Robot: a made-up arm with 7 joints. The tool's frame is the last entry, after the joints. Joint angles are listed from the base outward. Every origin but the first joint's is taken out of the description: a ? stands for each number. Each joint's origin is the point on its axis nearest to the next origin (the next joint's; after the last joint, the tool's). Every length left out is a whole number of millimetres.
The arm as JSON. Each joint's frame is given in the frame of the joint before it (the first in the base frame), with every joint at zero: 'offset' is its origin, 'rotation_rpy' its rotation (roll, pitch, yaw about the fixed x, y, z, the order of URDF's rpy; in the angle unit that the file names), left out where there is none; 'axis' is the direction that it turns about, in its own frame. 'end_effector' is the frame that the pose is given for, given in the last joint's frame.
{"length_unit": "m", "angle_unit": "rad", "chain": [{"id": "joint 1", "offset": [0.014, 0.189, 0.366], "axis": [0.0, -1.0, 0.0]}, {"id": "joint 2", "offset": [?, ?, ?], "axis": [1.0, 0.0, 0.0]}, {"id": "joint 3", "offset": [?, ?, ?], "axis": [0.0, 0.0, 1.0]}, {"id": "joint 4", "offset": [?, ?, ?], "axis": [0.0, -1.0, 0.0]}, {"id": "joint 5", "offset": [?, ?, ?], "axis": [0.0, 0.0, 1.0]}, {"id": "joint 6", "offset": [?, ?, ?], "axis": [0.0, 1.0, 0.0]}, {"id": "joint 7", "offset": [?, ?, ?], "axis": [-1.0, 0.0, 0.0]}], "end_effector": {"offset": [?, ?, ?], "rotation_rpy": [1.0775, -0.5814, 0.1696]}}
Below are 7 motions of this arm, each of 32 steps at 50 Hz.
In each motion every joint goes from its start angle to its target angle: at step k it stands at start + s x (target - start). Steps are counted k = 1, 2, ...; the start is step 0. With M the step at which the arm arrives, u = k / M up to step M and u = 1 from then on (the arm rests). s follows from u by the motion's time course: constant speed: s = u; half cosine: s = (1 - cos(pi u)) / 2; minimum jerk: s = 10 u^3 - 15 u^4 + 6 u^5.
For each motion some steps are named. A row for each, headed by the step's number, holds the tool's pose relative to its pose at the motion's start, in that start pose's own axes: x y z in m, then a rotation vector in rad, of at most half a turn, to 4 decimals.
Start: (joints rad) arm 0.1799 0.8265 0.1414 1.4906 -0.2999 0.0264 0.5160
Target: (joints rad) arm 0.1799 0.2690 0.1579 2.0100 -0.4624 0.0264 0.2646
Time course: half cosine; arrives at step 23
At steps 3, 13, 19, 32:
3: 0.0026 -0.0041 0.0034 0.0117 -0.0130 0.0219
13: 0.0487 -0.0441 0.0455 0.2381 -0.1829 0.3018
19: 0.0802 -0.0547 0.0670 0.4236 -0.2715 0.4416
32: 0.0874 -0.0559 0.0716 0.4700 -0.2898 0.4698

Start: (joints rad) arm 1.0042 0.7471 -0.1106 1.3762 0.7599 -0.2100 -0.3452
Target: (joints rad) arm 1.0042 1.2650 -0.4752 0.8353 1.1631 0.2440 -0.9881
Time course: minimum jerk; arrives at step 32
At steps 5, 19, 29, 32:
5: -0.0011 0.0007 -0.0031 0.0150 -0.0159 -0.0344
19: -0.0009 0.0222 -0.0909 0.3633 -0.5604 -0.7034
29: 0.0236 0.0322 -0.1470 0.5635 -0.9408 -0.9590
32: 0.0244 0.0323 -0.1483 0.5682 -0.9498 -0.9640

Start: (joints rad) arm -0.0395 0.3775 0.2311 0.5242 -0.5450 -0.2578 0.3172
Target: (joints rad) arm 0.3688 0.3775 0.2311 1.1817 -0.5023 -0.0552 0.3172
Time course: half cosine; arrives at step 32
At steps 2, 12, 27, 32:
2: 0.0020 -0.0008 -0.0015 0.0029 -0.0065 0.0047
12: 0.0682 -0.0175 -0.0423 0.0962 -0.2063 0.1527
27: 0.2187 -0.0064 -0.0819 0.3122 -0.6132 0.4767
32: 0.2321 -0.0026 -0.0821 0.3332 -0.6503 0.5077

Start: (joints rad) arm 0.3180 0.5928 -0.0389 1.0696 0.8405 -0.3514 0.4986
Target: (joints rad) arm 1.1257 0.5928 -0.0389 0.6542 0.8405 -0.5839 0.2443
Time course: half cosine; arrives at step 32
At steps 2, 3, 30, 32:
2: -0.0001 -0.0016 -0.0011 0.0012 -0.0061 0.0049
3: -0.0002 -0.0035 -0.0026 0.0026 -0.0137 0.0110
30: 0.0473 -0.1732 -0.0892 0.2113 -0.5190 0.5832
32: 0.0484 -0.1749 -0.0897 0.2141 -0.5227 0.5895

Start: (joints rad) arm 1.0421 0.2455 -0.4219 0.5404 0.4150 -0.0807 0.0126
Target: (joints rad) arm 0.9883 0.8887 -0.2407 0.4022 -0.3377 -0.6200 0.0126
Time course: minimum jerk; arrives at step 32
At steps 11, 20, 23, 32:
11: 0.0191 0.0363 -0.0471 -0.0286 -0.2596 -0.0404
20: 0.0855 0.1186 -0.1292 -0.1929 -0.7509 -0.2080
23: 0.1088 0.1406 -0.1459 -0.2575 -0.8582 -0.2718
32: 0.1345 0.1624 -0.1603 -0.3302 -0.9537 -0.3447

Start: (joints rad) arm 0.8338 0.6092 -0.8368 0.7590 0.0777 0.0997 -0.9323
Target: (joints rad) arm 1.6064 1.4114 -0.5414 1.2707 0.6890 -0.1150 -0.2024
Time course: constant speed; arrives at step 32
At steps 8, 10, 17, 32:
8: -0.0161 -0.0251 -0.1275 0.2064 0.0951 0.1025
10: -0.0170 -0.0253 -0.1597 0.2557 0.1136 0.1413
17: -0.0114 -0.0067 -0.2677 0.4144 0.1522 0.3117
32: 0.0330 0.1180 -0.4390 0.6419 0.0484 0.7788

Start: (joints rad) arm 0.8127 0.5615 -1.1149 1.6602 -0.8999 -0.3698 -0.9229
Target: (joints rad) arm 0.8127 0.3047 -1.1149 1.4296 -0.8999 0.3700 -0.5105
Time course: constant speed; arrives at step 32
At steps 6, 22, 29, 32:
6: -0.0067 -0.0103 0.0081 -0.0955 0.0088 -0.1252
22: -0.0258 -0.0391 0.0284 -0.3285 0.0861 -0.4723
29: -0.0347 -0.0521 0.0366 -0.4187 0.1424 -0.6280
32: -0.0386 -0.0576 0.0400 -0.4549 0.1703 -0.6952

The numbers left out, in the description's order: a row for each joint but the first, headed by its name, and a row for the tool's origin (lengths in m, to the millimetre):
joint 2: -0.016 0.0 -0.02
joint 3: 0.0 0.004 -0.247
joint 4: 0.028 -0.005 0.0
joint 5: 0.023 0.0 -0.194
joint 6: -0.014 0.032 0.0
joint 7: 0.031 0.0 -0.011
tool: 0.0 0.004 0.017

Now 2 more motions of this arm.
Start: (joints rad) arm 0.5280 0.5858 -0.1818 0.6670 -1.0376 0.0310 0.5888
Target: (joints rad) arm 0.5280 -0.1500 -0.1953 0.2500 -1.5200 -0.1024 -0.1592
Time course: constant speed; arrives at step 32
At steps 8, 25, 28, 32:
8: 0.0334 -0.0636 0.0168 -0.0141 -0.1334 0.0604
25: 0.1395 -0.1703 0.0763 -0.0273 -0.4606 0.2945
28: 0.1620 -0.1835 0.0900 -0.0246 -0.5211 0.3524
32: 0.1931 -0.1980 0.1094 -0.0180 -0.6011 0.4375

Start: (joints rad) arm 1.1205 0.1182 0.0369 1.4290 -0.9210 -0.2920 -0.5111
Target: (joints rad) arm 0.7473 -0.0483 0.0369 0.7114 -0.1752 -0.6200 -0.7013
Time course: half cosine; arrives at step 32
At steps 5, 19, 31, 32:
5: -0.0004 0.0079 0.0113 0.0138 0.0674 -0.0220
19: 0.0396 0.1073 0.1156 0.2128 0.6132 -0.4132
31: 0.1025 0.1754 0.1570 0.3428 0.7886 -0.7820
32: 0.1031 0.1759 0.1572 0.3436 0.7893 -0.7848

